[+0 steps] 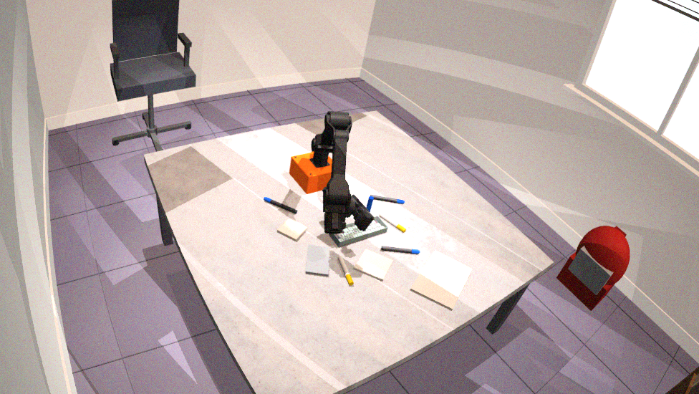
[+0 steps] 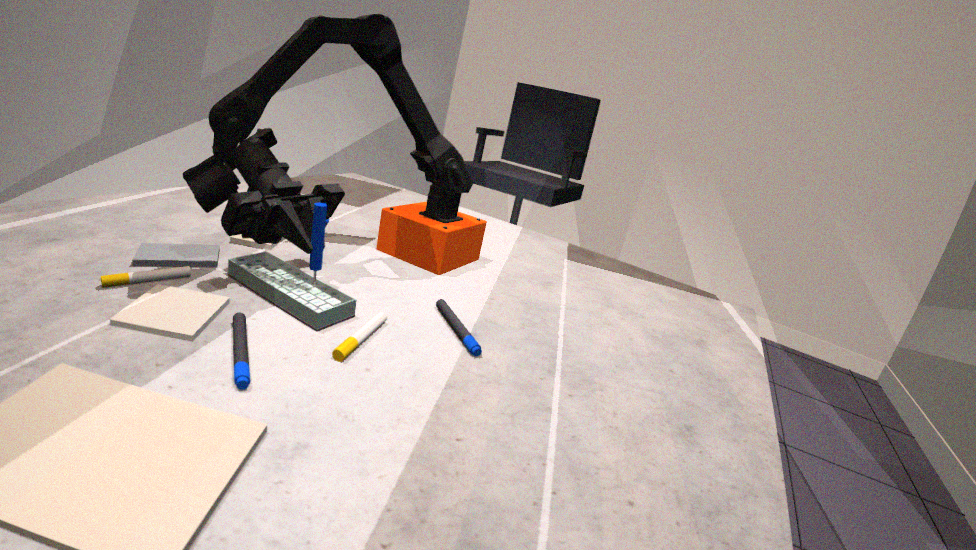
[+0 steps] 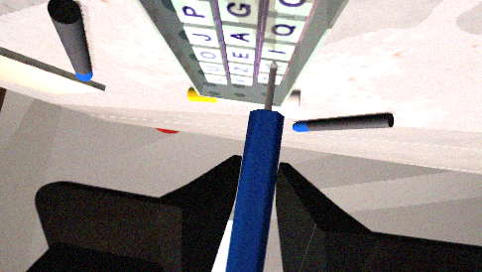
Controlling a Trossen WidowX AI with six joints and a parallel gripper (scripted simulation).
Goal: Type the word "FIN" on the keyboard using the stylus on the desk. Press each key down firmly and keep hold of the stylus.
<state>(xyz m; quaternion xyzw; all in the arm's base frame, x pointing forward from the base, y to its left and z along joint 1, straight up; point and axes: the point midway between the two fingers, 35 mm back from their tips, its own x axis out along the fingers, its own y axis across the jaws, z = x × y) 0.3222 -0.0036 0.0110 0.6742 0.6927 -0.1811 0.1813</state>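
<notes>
The N key is 60 mm below my gripper tip, 50 mm to the right of it and 20 mm ahead of it. The rest, counted from my gripper tip: blue stylus (10 mm below); stylus tip (50 mm below).
</notes>
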